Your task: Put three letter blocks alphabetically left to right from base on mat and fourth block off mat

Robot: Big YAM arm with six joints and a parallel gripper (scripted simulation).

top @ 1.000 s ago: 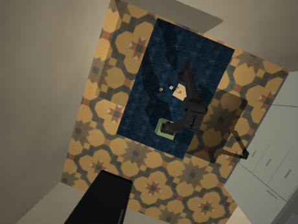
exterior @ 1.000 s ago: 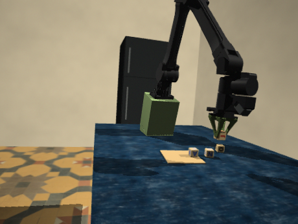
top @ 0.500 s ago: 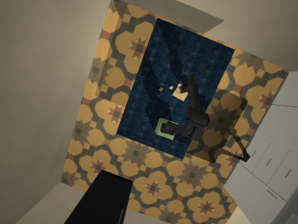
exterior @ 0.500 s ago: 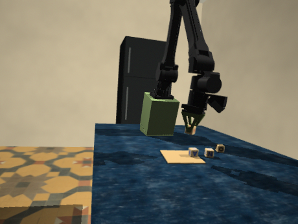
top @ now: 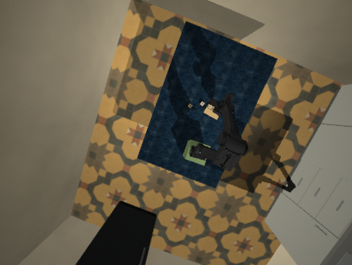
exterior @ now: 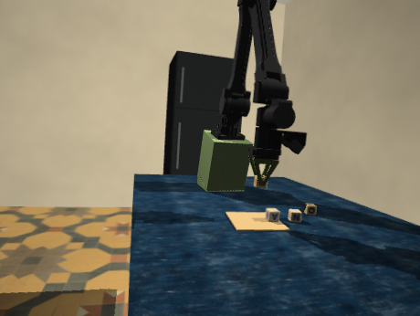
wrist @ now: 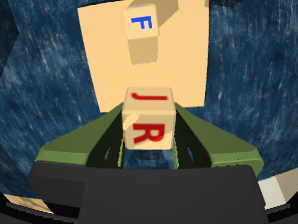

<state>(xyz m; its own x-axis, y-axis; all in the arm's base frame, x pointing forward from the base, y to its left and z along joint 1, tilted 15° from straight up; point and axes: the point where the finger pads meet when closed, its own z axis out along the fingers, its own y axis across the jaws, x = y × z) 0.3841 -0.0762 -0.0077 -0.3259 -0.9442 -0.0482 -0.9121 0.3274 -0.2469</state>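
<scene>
Now: hand 11 cm above the tan mat.
</scene>
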